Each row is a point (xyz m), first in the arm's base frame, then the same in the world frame.
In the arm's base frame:
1: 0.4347 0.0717 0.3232
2: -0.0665 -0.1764 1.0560
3: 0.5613 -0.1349 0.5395
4: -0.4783 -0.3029 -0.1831
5: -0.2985 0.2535 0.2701
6: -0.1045 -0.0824 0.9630
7: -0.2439 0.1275 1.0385
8: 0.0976 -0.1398 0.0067
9: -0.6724 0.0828 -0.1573
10: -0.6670 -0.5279 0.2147
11: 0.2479 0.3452 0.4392
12: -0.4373 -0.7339 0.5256
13: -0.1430 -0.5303 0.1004
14: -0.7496 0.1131 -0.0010
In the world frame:
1: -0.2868 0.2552 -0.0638
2: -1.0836 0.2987 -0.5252
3: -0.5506 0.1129 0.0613
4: 0.0321 -0.1581 -1.0424
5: -0.2147 0.4884 -0.7806
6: -0.9678 0.3630 -0.5622
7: -0.9803 0.5995 -0.6768
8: -0.0691 -0.0064 -0.4415
9: 0.1192 0.2351 -1.2002
10: -0.4248 -0.2287 -1.2178
11: -0.3201 0.5693 -0.2168
12: -0.7732 -0.3523 -0.9829
13: -0.2919 -0.3215 -0.7066
14: -0.0232 0.3200 -1.2620

